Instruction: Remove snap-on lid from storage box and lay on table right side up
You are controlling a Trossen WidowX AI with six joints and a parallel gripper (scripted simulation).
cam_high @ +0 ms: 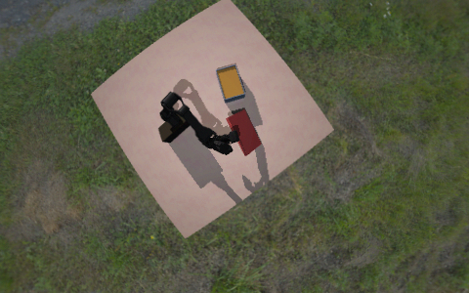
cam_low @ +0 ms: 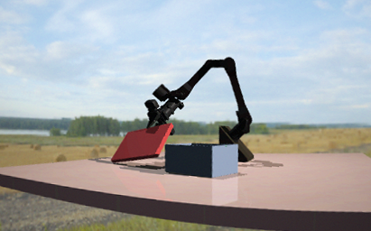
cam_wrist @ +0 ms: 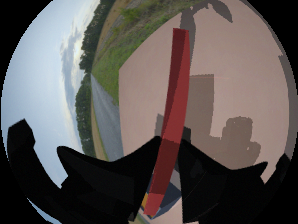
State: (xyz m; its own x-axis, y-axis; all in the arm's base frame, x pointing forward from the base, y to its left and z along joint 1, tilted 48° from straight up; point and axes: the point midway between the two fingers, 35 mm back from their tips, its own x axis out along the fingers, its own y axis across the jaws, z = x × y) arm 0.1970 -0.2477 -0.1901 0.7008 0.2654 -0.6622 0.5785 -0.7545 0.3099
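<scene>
Now: the lid 60 mm ahead of my gripper tip, 10 mm to the right of it and 50 mm below it. Also, from my gripper tip: storage box (200 mm ahead, 300 mm to the left, 100 mm below).
</scene>
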